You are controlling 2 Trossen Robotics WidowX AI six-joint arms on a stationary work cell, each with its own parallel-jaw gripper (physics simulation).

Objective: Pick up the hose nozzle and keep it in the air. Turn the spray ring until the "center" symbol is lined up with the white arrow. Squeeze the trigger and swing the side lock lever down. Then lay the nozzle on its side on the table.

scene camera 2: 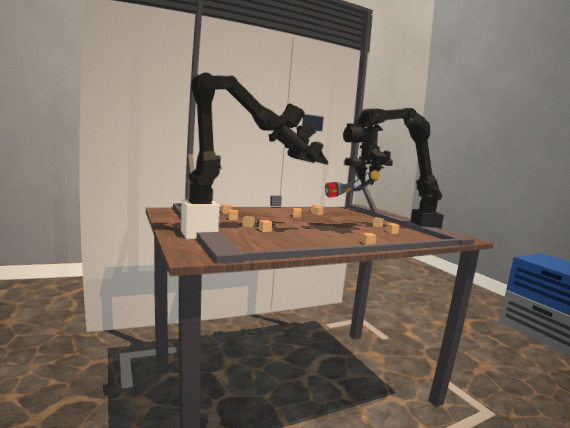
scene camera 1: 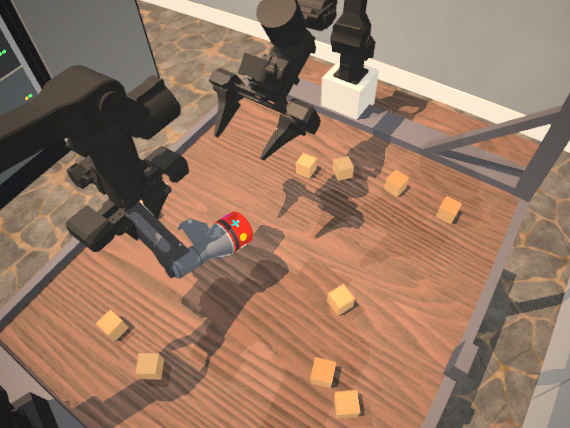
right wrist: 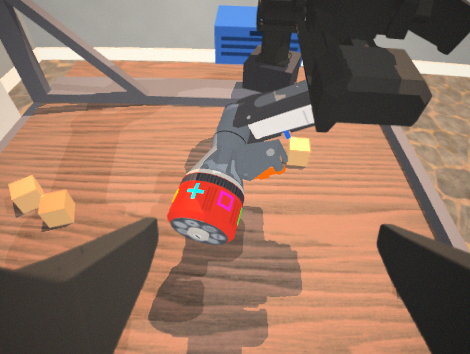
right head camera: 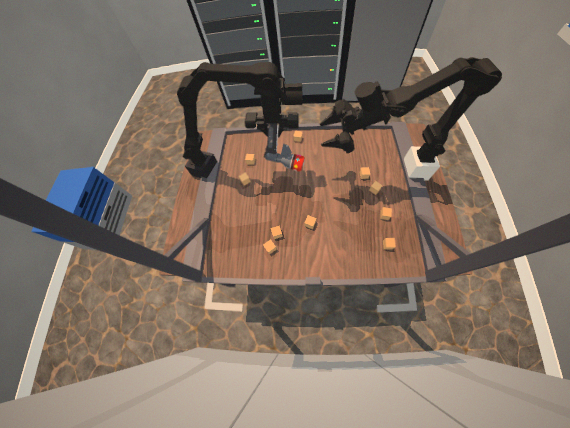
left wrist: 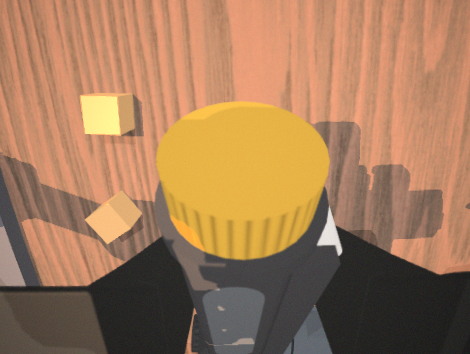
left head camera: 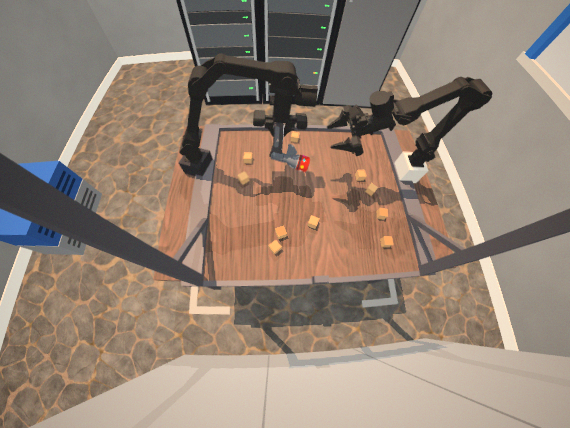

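Seen in the pictures: left gripper, fingertip midpoint: (scene camera 2: 367, 185) (scene camera 1: 144, 230) (right wrist: 318, 117) (right head camera: 273, 136) (left head camera: 278, 136); right gripper, fingertip midpoint: (scene camera 2: 321, 162) (scene camera 1: 238, 147) (right wrist: 268, 231) (right head camera: 320, 134) (left head camera: 328, 137); left arm's base, origin of the base link: (scene camera 2: 427, 211) (right wrist: 273, 57) (right head camera: 198, 159) (left head camera: 194, 156); right arm's base, origin of the base link: (scene camera 2: 200, 202) (scene camera 1: 350, 73) (right head camera: 425, 156) (left head camera: 415, 161).
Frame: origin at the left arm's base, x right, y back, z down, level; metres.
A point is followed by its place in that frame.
Note:
The hose nozzle (left head camera: 287, 159) {z -0.090, x -0.040, y -0.396 m} (right head camera: 278, 158) {z -0.094, x -0.039, y -0.385 m} (scene camera 1: 207, 251) {z -0.089, x -0.040, y -0.394 m} (right wrist: 225, 150) {z -0.093, x -0.054, y -0.398 m} is grey, tilted and held above the table. Its red spray ring (left head camera: 303, 163) {z -0.093, x -0.041, y -0.456 m} (right head camera: 298, 162) {z -0.094, x -0.043, y -0.460 m} (scene camera 1: 241, 232) {z -0.089, x -0.036, y -0.455 m} (scene camera 2: 331, 190) {z -0.071, x -0.088, y -0.459 m} (right wrist: 206, 207) {z -0.096, x -0.066, y -0.465 m} shows a cyan cross and a magenta square in the right wrist view; I cannot make out the white arrow. The orange trigger (right wrist: 271, 173) {z -0.081, x -0.099, y -0.398 m} sticks out below the body. The yellow end cap (scene camera 2: 375, 175) {z -0.146, x -0.165, y -0.319 m} (left wrist: 242, 160) {z -0.153, x -0.162, y -0.318 m} tops the handle. My left gripper (left head camera: 279, 125) {z -0.105, x -0.124, y -0.331 m} (right head camera: 272, 125) {z -0.105, x -0.124, y -0.331 m} is shut on the handle. My right gripper (left head camera: 331, 136) {z -0.173, x -0.120, y -0.516 m} (right head camera: 322, 134) {z -0.173, x -0.120, y -0.516 m} (scene camera 1: 239, 147) {z -0.173, x -0.120, y -0.516 m} (right wrist: 268, 231) {z -0.173, x -0.120, y -0.516 m} is open and empty, apart from the ring.
Several small wooden cubes (left head camera: 313, 222) {z 0.042, x 0.111, y -0.555 m} (scene camera 1: 341, 299) {z 0.042, x 0.107, y -0.550 m} (left wrist: 107, 114) {z 0.042, x -0.109, y -0.205 m} (right wrist: 299, 151) {z 0.044, x -0.109, y -0.216 m} lie scattered on the wooden table (left head camera: 340, 255) {z 0.076, x 0.195, y -0.691 m}. Grey frame rails line its edges. A white block (left head camera: 411, 167) {z -0.028, x -0.246, y -0.904 m} (scene camera 1: 348, 95) {z -0.006, x -0.254, y -0.884 m} (scene camera 2: 200, 219) {z 0.016, x -0.341, y -0.915 m} carries the right arm. The left arm stands on a black base (left head camera: 196, 162) {z -0.003, x 0.026, y -0.027 m} (scene camera 2: 426, 219) {z 0.025, x -0.050, y -0.028 m}.

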